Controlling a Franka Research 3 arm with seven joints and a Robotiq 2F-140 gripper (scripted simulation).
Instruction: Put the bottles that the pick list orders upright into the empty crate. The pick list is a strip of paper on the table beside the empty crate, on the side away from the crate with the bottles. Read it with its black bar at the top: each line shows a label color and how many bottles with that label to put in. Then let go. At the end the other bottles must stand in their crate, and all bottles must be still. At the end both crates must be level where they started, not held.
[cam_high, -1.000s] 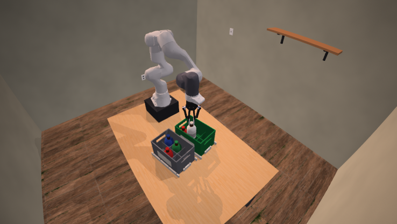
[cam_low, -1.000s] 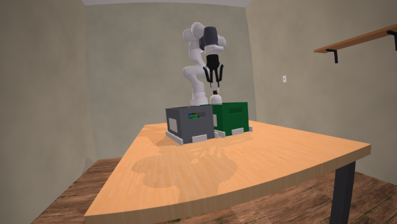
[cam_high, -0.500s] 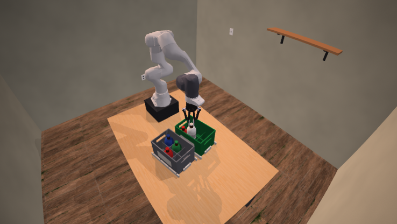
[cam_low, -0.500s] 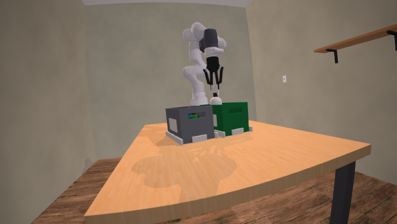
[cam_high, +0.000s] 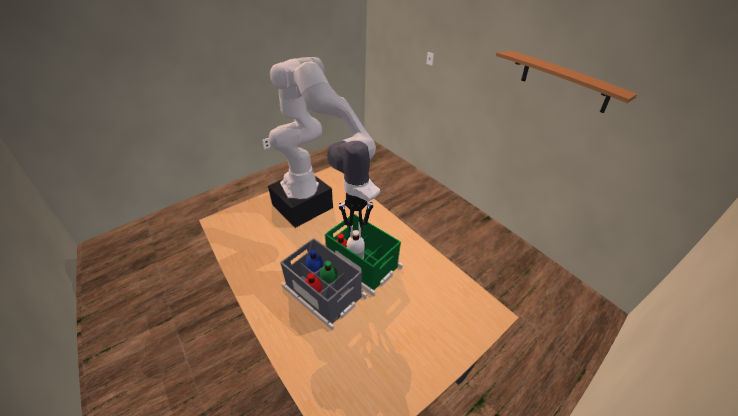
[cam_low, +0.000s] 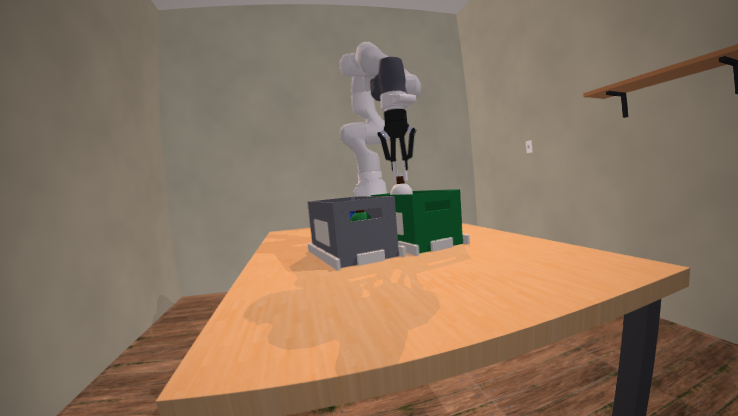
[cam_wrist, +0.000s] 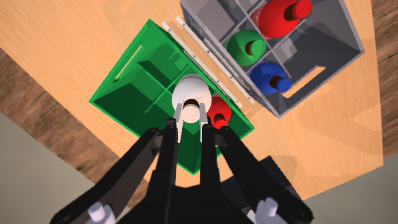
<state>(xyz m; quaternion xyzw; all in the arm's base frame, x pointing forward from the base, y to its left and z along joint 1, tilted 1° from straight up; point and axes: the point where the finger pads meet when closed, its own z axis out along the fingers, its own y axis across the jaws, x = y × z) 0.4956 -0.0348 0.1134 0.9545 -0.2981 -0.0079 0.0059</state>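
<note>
Now: hand 80 mm above the white-labelled bottle. Round my hand: green crate 10 mm behind, 40 mm to the left, 170 mm below; blue-label bottle 80 mm behind, 160 mm to the right, 160 mm below; green-label bottle 10 mm ahead, 150 mm to the right, 160 mm below.
</note>
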